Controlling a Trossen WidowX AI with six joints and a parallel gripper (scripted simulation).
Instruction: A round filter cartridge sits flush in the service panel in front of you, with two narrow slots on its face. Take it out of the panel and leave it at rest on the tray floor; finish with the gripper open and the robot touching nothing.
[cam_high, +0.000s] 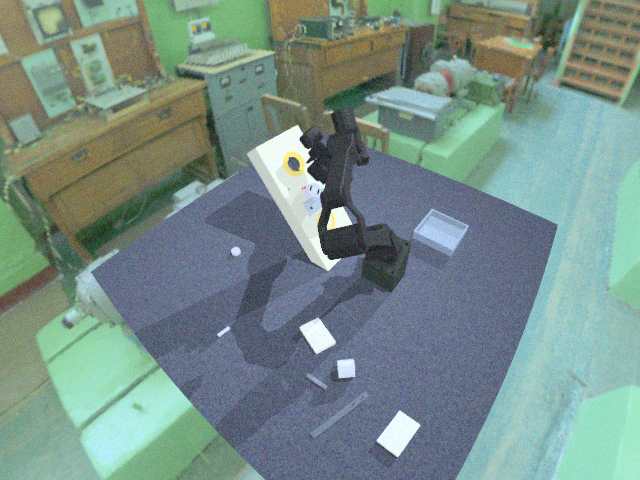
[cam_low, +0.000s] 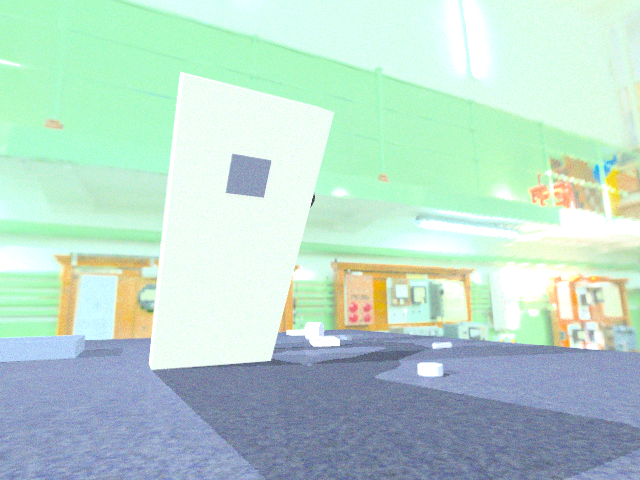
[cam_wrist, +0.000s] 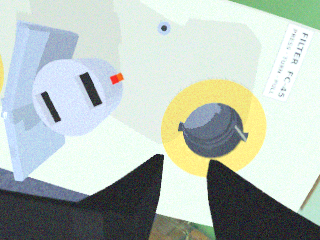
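Now: gripper tip 8 cm above the round pale filter cartridge, 1 cm to the right of it and 1 cm past it. From my gripper tip the other things lie so: small white peg 45 cm to the left, 29 cm below; tray 38 cm behind, 28 cm below, 25 cm to the right.
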